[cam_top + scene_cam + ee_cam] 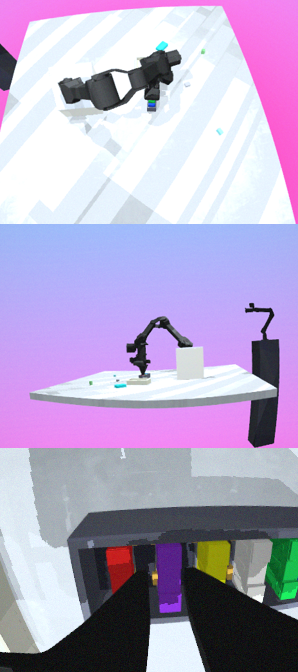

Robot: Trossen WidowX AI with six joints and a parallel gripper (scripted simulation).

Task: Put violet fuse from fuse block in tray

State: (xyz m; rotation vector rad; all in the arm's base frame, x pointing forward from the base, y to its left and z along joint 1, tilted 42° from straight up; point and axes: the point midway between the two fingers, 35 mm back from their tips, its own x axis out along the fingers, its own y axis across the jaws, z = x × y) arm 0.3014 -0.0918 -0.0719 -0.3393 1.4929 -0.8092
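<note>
My gripper tip is now 10 mm above the violet fuse. Also, from my gripper tip: tray 20 mm ahead, 150 mm to the left, 40 mm below.
</note>
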